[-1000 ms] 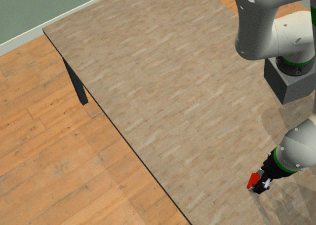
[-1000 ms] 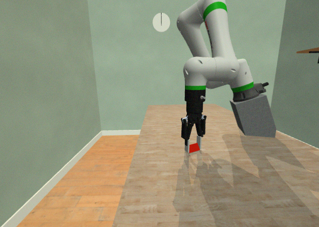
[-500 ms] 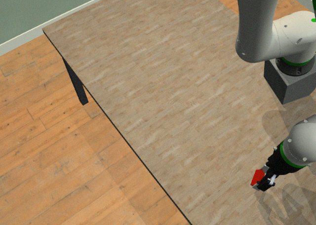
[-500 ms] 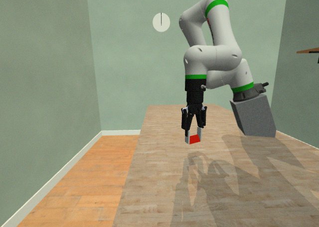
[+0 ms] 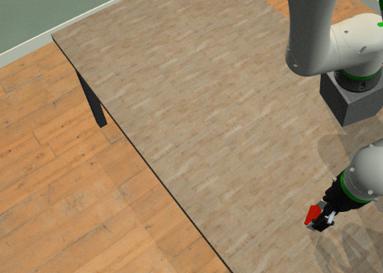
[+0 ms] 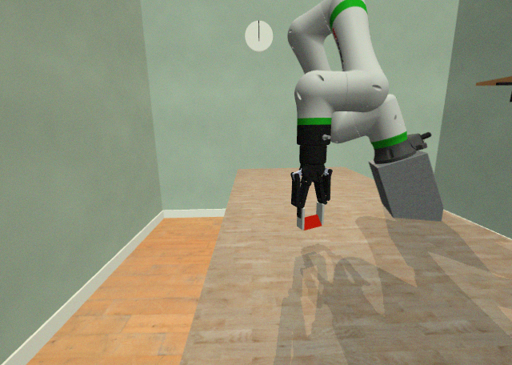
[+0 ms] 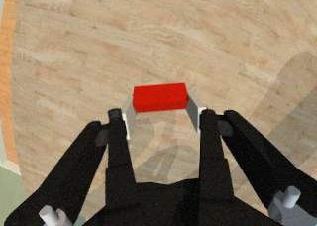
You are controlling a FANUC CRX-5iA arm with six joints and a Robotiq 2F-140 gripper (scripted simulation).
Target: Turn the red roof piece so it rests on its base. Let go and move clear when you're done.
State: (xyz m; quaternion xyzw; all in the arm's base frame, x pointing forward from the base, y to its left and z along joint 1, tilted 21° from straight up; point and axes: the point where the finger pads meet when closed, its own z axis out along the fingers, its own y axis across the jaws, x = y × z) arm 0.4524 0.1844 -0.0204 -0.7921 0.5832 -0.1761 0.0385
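My hand is 2 cm above the red roof piece.
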